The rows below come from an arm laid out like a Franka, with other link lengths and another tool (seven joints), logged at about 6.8 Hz.
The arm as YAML. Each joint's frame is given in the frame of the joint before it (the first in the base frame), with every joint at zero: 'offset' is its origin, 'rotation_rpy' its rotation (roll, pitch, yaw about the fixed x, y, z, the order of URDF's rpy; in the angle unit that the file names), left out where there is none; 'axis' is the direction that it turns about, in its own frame. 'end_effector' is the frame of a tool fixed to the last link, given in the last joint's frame.
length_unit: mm
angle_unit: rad
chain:
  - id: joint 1
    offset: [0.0, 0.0, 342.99]
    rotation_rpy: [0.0, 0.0, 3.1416]
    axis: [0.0, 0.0, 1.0]
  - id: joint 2
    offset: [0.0, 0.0, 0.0]
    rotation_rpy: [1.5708, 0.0, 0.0]
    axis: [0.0, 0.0, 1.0]
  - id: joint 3
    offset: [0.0, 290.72, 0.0]
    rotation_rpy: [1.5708, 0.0, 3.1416]
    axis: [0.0, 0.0, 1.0]
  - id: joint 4
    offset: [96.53, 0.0, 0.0]
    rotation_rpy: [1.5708, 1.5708, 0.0]
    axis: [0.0, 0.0, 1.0]
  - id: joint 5
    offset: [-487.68, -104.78, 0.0]
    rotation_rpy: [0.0, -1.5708, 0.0]
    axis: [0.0, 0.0, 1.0]
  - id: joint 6
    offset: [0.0, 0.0, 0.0]
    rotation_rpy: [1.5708, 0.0, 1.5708]
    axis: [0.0, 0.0, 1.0]
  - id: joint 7
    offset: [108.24, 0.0, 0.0]
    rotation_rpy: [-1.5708, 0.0, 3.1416]
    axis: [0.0, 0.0, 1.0]
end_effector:
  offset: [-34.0, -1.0, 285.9]
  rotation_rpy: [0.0, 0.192, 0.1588]
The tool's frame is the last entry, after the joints.
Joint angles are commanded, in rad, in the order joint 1, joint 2, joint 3, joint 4, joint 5, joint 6, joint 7. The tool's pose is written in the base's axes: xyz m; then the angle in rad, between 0 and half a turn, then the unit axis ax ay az. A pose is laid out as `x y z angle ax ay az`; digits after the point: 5 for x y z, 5 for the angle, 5 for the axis.
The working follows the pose.
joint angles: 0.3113 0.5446 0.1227 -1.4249 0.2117 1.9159 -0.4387
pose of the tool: 0.74943 0.40903 0.17009 2.89034 0.31608 -0.94354 -0.09907
Where each joint sits with the arm in this pose, in the base's axes (m; each line is computed from the numbers above, not from the rounded line before):
joint 1: 0.0000 0.0000 0.3430
joint 2: 0.0000 0.0000 0.3430
joint 3: 0.1434 0.0461 0.5917
joint 4: 0.2178 0.0825 0.5420
joint 5: 0.6639 0.2861 0.4511
joint 6: 0.6639 0.2861 0.4511
joint 7: 0.7655 0.3231 0.4444
the tool: 0.7494 0.4090 0.1701

